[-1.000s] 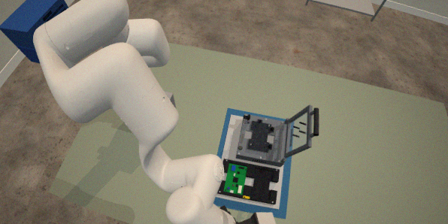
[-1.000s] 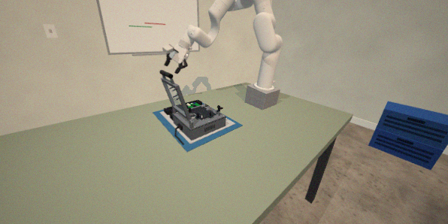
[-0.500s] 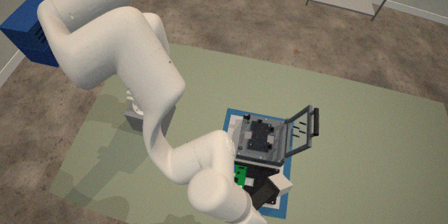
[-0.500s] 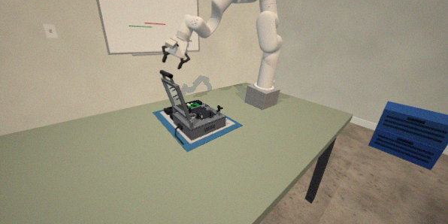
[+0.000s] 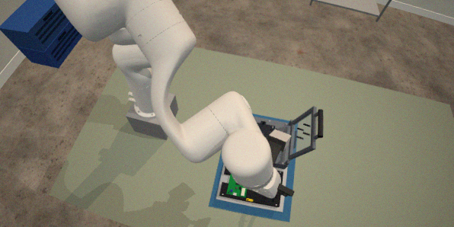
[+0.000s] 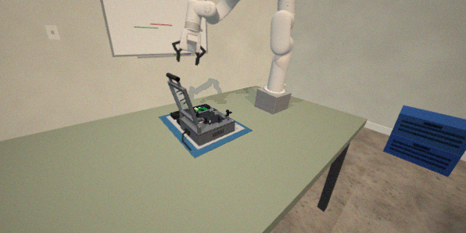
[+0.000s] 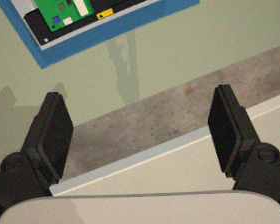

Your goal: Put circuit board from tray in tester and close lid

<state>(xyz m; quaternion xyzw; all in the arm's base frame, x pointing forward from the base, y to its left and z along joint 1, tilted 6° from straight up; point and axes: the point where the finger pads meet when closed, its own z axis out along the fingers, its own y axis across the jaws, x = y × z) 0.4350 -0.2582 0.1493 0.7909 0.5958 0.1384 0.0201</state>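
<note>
Now: hand 4 cm past the green circuit board, 5 cm to the right of it and 27 cm above it. The rest, counted from my hand: tester lid: 14 cm ahead, 22 cm to the left, 10 cm below; latch hook: 5 cm behind, 28 cm to the left, 20 cm below.
</note>
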